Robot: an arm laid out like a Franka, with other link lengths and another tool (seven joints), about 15 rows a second.
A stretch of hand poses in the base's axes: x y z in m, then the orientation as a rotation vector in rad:
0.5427, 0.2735, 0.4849, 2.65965, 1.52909, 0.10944
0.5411, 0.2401, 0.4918, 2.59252, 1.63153, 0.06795
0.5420, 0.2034, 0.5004, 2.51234, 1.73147, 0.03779
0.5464, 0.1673, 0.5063, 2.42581, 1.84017, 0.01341
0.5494, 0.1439, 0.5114, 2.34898, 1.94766, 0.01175
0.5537, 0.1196, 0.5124, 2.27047, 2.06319, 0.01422
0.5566, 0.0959, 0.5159, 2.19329, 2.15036, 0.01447
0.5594, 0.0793, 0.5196, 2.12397, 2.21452, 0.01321
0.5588, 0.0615, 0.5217, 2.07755, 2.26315, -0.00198
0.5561, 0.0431, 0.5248, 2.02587, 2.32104, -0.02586
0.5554, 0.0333, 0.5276, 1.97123, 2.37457, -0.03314
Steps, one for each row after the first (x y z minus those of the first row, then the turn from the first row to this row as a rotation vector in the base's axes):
-0.0016, -0.0334, 0.0069, -0.02242, 0.02141, 0.07850
-0.0007, -0.0701, 0.0155, -0.04715, 0.03303, 0.16062
0.0037, -0.1062, 0.0214, -0.06548, 0.04437, 0.25067
0.0067, -0.1296, 0.0265, -0.06479, 0.04927, 0.33730
0.0110, -0.1539, 0.0275, -0.05443, 0.05667, 0.42856
0.0139, -0.1776, 0.0310, -0.05514, 0.05870, 0.50441
0.0167, -0.1942, 0.0347, -0.06161, 0.05798, 0.56562
0.0161, -0.2120, 0.0368, -0.06576, 0.06862, 0.60912
0.0134, -0.2304, 0.0399, -0.06865, 0.08680, 0.65905
0.0127, -0.2402, 0.0427, -0.06899, 0.09376, 0.70856

